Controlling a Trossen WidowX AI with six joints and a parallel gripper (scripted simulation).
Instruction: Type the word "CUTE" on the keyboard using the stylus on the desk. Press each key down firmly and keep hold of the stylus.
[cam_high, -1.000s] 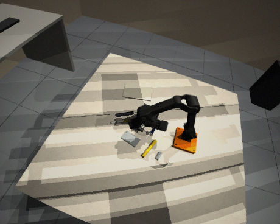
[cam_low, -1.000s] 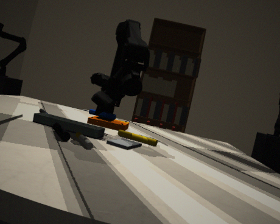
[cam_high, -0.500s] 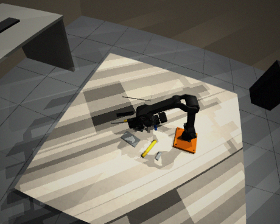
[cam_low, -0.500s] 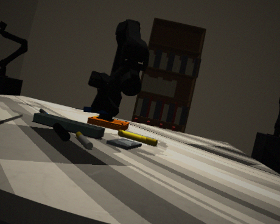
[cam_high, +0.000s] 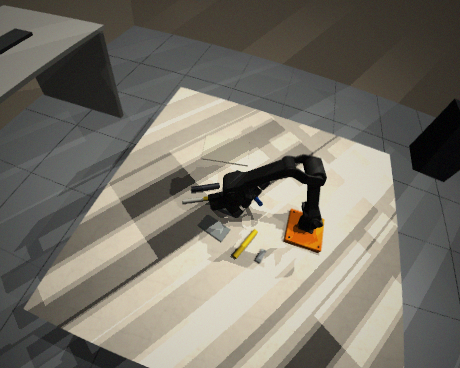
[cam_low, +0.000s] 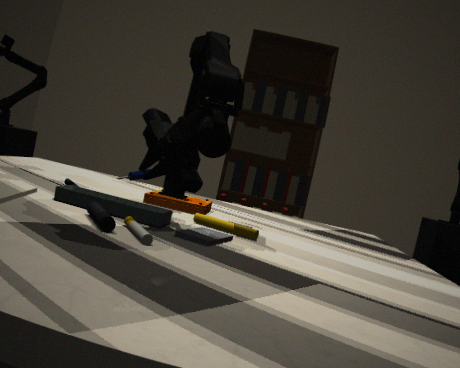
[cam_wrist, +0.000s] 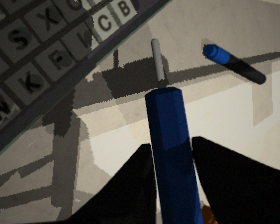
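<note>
Now: gripper tip 20 cm short of the black cylinder, 6 cm above it and 1 cm to the right of it. The rest, counted from my gripper tip: white-and-yellow marker 20 cm ahead, 7 cm to the left, 7 cm below; then blue stylus 1 cm to the right, 1 cm ahead; then flat grey pad 16 cm to the left, 9 cm ahead, 7 cm below.
</note>
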